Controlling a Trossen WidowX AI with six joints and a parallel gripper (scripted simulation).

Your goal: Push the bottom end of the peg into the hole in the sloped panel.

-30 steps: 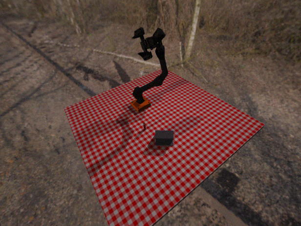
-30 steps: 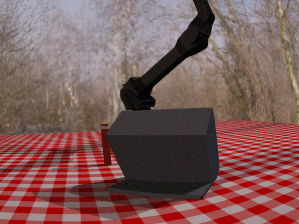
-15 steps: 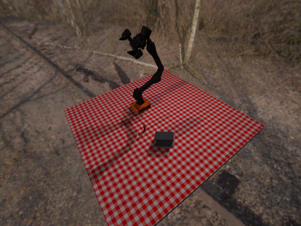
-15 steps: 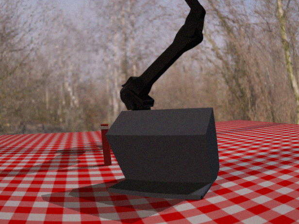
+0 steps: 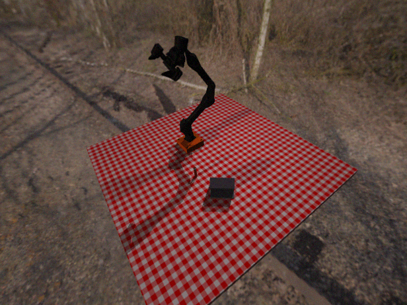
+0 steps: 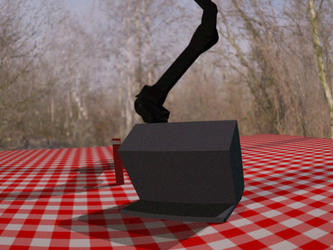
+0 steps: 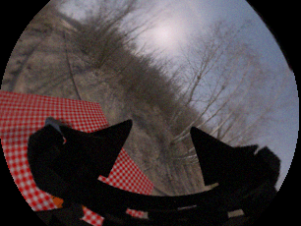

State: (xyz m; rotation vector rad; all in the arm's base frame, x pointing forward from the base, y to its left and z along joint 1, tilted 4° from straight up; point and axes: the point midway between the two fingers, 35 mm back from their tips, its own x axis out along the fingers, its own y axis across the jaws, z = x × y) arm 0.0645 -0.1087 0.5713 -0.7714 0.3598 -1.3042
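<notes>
The peg lies 21 cm ahead of my gripper tip, 1 cm to the right of it and 55 cm below it. Round my gripper tip: panel: 39 cm ahead, 3 cm to the left, 56 cm below.
</notes>
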